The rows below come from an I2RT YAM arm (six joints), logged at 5 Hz.
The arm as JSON. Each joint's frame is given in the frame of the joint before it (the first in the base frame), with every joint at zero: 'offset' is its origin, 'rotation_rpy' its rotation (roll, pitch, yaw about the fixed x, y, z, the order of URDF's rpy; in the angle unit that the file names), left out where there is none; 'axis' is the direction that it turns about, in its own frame. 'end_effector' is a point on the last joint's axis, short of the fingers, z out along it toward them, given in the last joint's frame.
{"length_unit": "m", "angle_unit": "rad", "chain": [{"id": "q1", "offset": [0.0, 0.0, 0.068], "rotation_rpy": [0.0, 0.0, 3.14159], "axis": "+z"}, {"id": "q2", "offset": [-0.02, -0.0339, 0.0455], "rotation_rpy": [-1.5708, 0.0, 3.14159], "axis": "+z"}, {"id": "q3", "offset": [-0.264, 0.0, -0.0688], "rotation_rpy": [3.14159, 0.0, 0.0], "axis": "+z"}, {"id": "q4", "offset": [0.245, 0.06, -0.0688], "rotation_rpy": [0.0, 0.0, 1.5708], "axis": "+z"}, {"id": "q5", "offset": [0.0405, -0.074, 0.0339], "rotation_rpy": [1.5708, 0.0, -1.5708], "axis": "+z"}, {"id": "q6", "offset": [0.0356, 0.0, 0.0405], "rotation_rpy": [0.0, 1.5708, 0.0], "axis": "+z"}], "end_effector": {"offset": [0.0, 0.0, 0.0], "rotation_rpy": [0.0, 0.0, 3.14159]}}
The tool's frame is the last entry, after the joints.
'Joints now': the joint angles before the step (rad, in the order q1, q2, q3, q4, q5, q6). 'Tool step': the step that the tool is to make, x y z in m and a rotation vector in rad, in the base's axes. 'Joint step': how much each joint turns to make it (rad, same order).
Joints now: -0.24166 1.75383 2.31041 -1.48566 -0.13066 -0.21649
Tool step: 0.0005 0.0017 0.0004 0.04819 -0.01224 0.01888
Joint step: -0.00009 0.00007 0.00009 0.00264 -0.05117 0.01481
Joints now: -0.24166 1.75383 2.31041 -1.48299 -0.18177 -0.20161
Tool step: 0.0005 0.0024 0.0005 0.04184 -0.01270 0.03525
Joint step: 0.00172 0.00002 0.00018 0.00208 -0.05505 -0.00053
